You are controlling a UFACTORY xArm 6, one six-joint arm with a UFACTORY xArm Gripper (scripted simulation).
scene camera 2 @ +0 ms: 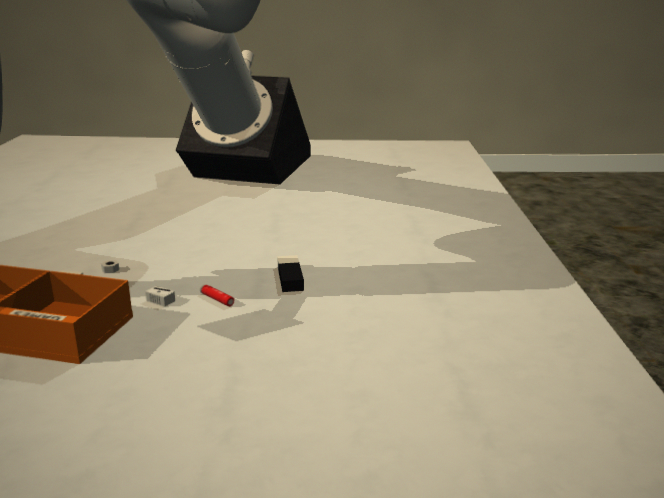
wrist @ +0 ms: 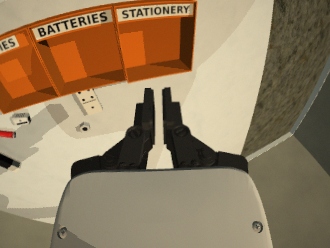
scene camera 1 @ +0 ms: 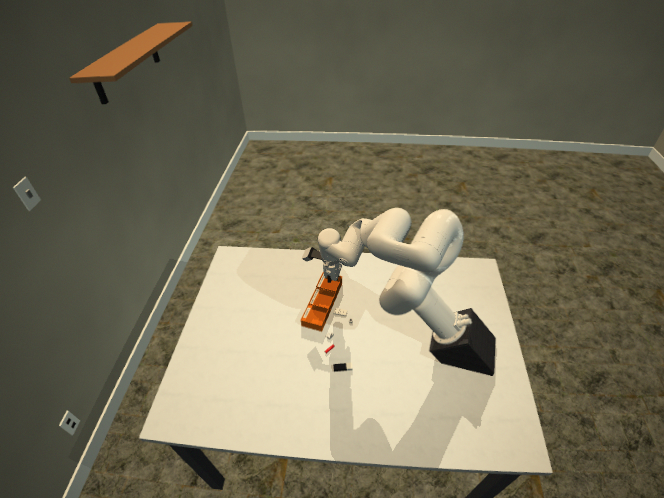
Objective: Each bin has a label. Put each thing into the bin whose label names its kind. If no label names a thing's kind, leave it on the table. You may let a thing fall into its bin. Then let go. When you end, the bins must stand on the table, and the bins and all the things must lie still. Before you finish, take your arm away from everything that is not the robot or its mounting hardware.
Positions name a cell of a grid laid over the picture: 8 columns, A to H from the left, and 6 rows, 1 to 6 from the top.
Labels:
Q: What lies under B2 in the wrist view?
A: An orange bin.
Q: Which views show the orange bin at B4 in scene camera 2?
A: Scene camera 2, the wrist view and scene camera 1: all of them.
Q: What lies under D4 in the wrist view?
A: The gripper.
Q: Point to an orange bin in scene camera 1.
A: At D4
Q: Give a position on a black thing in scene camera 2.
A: D4

